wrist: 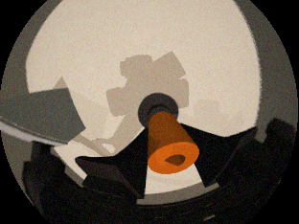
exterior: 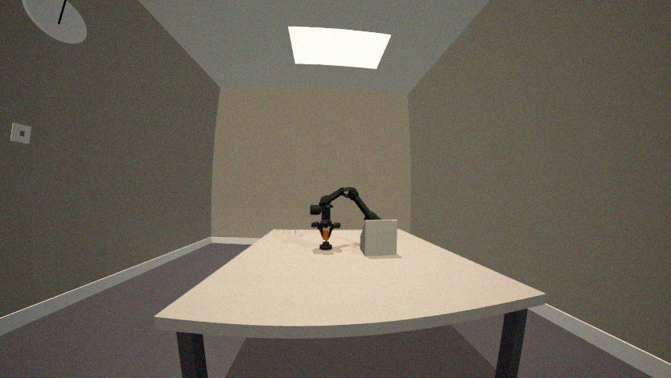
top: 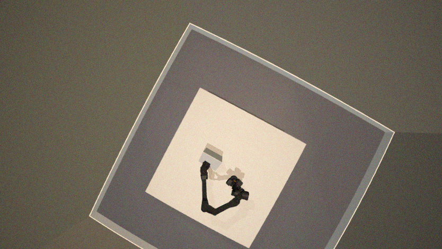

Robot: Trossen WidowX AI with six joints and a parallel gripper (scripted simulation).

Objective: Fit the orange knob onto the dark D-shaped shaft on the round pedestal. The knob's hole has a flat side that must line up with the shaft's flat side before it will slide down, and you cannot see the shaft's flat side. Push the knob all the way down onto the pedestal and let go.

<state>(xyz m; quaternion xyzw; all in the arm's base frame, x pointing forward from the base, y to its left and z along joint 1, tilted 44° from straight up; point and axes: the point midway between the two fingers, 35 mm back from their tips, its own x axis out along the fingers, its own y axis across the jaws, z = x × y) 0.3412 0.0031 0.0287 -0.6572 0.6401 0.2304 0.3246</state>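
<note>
Right now the orange knob is 20 mm above my gripper tip. Round my gripper tip: dark round pedestal: 40 mm below.
</note>
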